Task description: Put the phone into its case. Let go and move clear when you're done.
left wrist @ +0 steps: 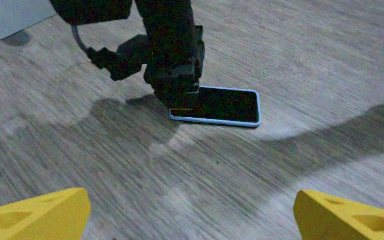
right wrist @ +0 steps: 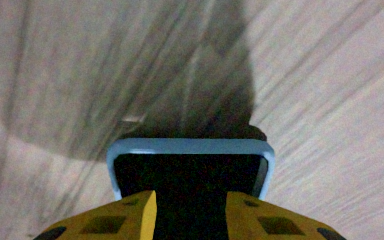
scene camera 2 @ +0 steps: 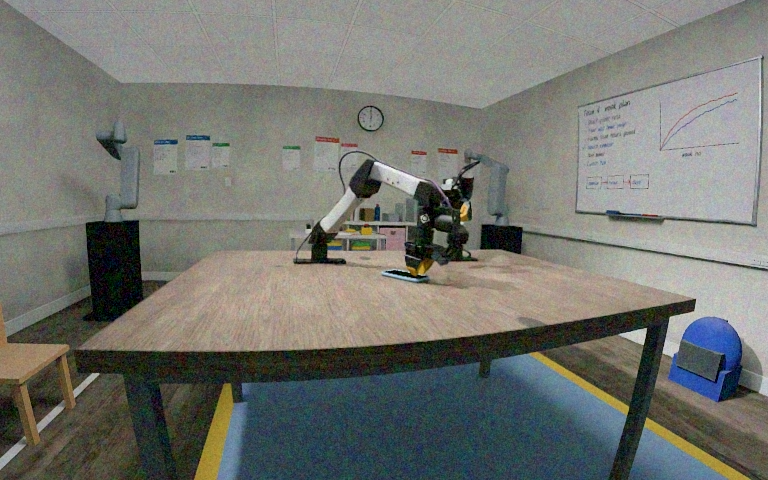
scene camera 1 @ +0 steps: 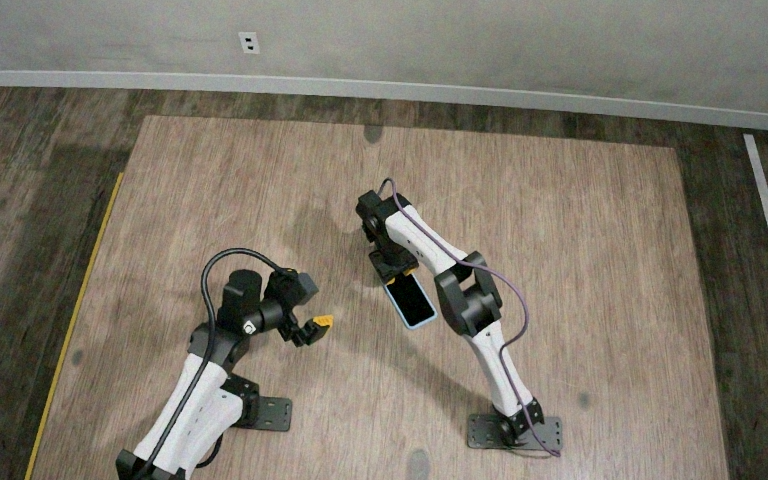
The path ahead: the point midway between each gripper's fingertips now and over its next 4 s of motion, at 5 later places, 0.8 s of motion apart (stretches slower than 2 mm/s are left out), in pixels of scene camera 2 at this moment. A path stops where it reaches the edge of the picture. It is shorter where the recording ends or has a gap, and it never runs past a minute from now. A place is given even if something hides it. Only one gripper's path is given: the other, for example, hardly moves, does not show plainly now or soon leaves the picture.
My right gripper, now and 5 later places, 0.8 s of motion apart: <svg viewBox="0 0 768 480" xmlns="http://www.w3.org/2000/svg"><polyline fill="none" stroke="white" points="417,275 416,274 401,266 404,268 403,274 403,268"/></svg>
